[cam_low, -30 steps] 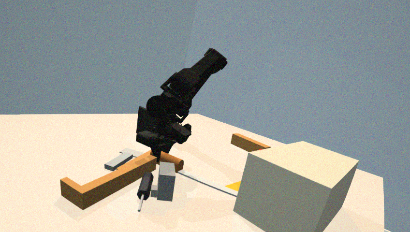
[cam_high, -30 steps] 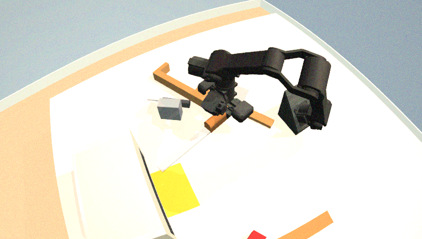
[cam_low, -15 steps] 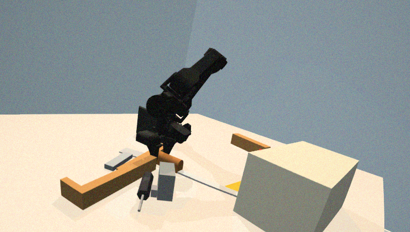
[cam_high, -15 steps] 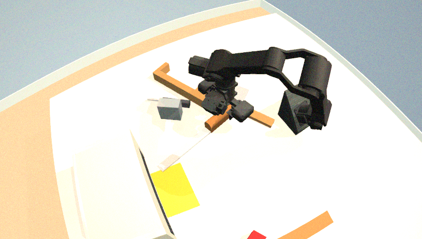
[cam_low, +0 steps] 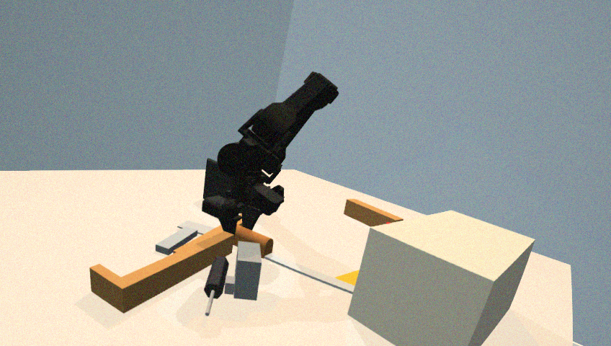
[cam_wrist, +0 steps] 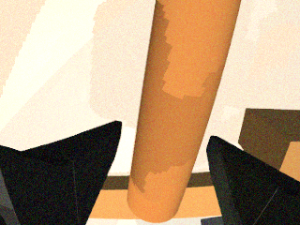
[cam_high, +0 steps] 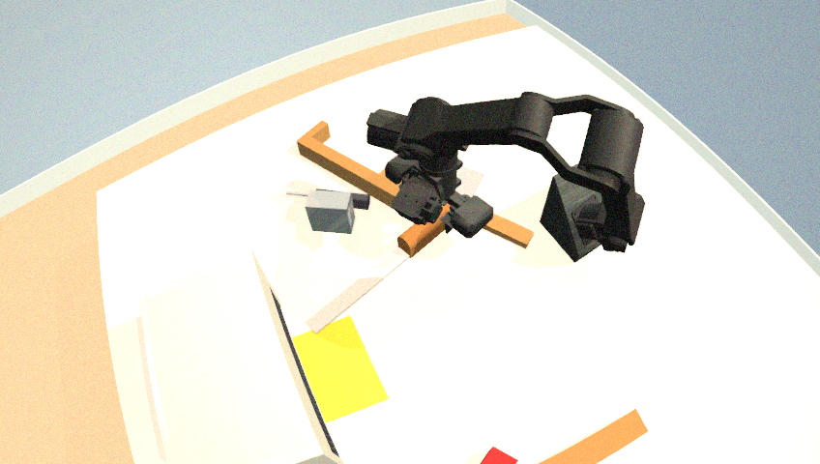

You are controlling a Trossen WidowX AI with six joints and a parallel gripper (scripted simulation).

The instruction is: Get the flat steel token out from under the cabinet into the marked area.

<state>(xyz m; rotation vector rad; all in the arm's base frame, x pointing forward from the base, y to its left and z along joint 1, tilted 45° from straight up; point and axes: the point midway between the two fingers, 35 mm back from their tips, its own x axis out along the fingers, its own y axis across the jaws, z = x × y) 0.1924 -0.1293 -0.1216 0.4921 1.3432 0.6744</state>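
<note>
Right now my gripper tip is 50 mm past the long orange bar and 10 mm to the left of it. Also, from my gripper tip: dark-handled pin tool (130 mm ahead, 170 mm to the right); small grey cube (130 mm ahead, 140 mm to the right); grey block (140 mm ahead, 110 mm to the right, 30 mm above).
</note>
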